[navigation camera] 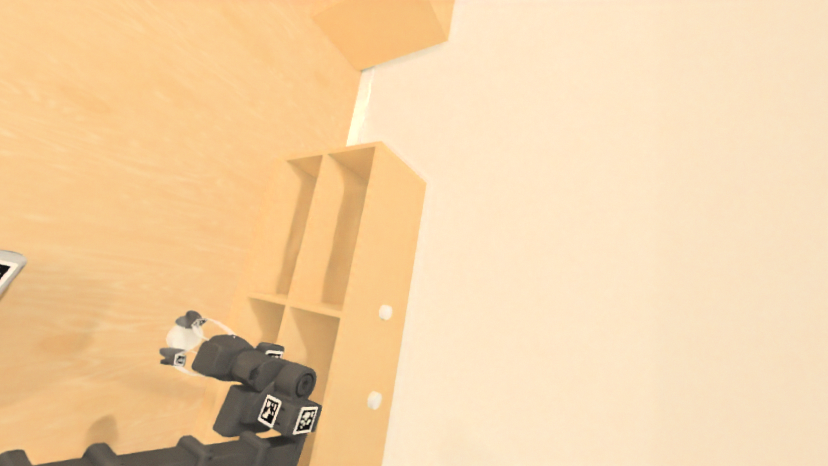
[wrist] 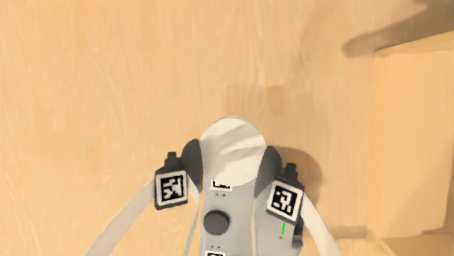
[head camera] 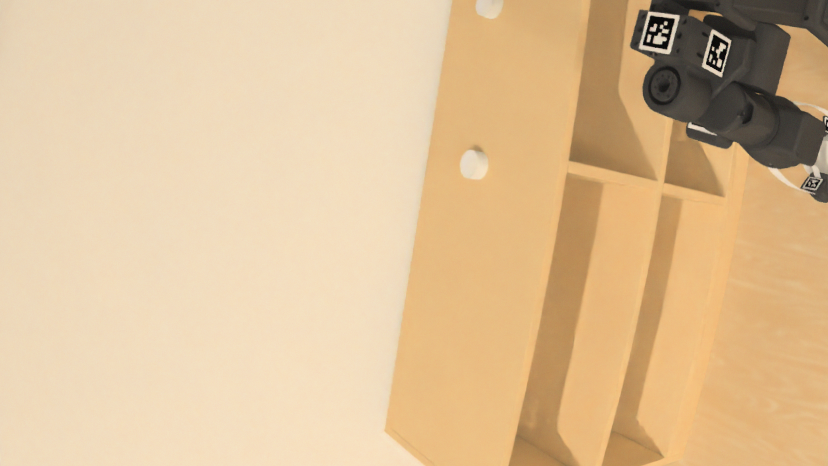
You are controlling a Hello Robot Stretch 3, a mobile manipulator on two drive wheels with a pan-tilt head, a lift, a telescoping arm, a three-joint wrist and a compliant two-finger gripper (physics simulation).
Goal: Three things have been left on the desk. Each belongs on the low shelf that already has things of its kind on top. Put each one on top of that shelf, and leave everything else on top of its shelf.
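Frame: origin at the robot's base, x right, y ahead, z up, level; centimetres.
Where they show: gripper, fingertip midpoint: (navigation camera: 175, 334) (wrist: 231, 160); robot's base, link origin: (wrist: 221, 195).
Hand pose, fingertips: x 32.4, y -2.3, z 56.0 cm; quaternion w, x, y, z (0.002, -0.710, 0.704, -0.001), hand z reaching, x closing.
Observation:
Each offset is from my fingertips to the top centre of the thing. "pt": to the spot under its first point. Level surfaces: height alone.
My gripper (head camera: 822, 155) (navigation camera: 180, 338) (wrist: 231, 160) is shut on a white round thing {dx +1.3, dy +0.0, dz +2.3 cm} (navigation camera: 184, 334) (wrist: 233, 148). It holds it in the air over the floor, out in front of the open side of a low wooden shelf {dz +5.0 cm} (head camera: 457, 277) (navigation camera: 389, 225). On that shelf's top stand a short white cylinder {dx +58.7, dy +18.0, dz +7.4 cm} (head camera: 473, 164) (navigation camera: 385, 312) and a second white cylinder {dx +66.7, dy -10.9, dz +7.4 cm} (head camera: 489, 6) (navigation camera: 374, 400), set apart from each other. In the head camera view the gripper is cut off by the right edge. The desk does not show in these views.
Another wooden furniture piece {pt dx +33.0, dy +152.3, dz -24.7 cm} (navigation camera: 382, 31) stands farther along the pale wall (navigation camera: 608, 231). A wooden unit (wrist: 412, 120) stands at the right of the wrist view. My grey base (wrist: 216, 240) is below the gripper there. My dark arm (navigation camera: 150, 454) crosses low in the navigation view.

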